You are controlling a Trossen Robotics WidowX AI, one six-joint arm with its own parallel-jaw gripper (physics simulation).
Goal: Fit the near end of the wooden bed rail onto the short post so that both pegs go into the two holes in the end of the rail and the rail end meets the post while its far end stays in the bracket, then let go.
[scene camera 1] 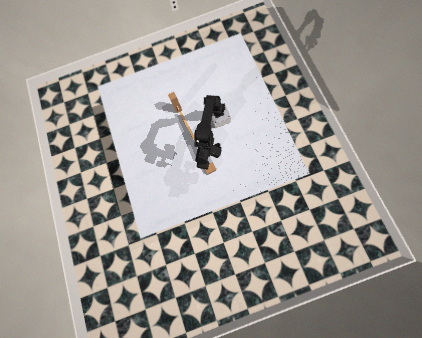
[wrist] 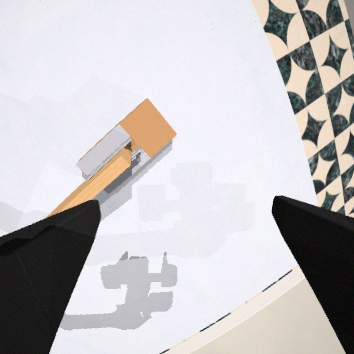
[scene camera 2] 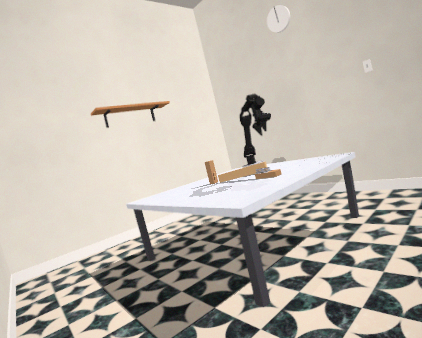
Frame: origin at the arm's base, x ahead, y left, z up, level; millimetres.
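Seen in the pictures: gripper, between the fingertips: (wrist: 187, 206) (scene camera 2: 263, 133); arm's base, origin of its link: (scene camera 1: 218, 112) (scene camera 2: 252, 163).
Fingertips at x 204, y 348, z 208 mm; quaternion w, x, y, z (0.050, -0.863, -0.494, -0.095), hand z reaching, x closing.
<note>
Pixels of each thing's middle, then the offset from my fingertips to it. "spot": a spot on its surface instead. Level surfaces: height alone.
- light wooden bed rail, middle of its body: (wrist: 38, 234) (scene camera 2: 241, 172) (scene camera 1: 193, 136) 34 mm ahead, 253 mm right, 236 mm down
- low orange block, middle of its body: (wrist: 126, 146) (scene camera 2: 268, 174) (scene camera 1: 207, 162) 4 mm ahead, 36 mm right, 270 mm down
- pale grey side piece, a spot on its surface: (wrist: 104, 152) spot: 11 mm back, 70 mm right, 250 mm down
- taller upright wooden post, a spot on its surface: (scene camera 1: 173, 97) spot: 69 mm ahead, 521 mm right, 108 mm down
- white table, height of its surface: 287 mm down
The light wooden bed rail (scene camera 1: 188, 127) (scene camera 2: 242, 172) (wrist: 95, 182) slopes up toward a low orange block (scene camera 1: 211, 169) (scene camera 2: 272, 174) (wrist: 148, 128), apparently the short post. The rail's near end appears raised and apart from that block, beside a pale grey side piece (wrist: 104, 152). Small metal parts, apparently the pegs, show in the gap in the wrist view. The far end is at the taller upright wooden post (scene camera 1: 173, 97) (scene camera 2: 210, 171); its bracket is too small to make out. My gripper (scene camera 2: 261, 131) (wrist: 187, 206) is open and empty, well above the table near the low block.
The white table (scene camera 1: 250, 125) (scene camera 2: 165, 200) (wrist: 225, 75) carries these parts. My arm (scene camera 1: 207, 117) (scene camera 2: 247, 135) stands beside the rail, near a grey box (scene camera 1: 221, 118). The arm casts shadows on the table. A wooden shelf (scene camera 2: 130, 107) is on the wall behind.
</note>
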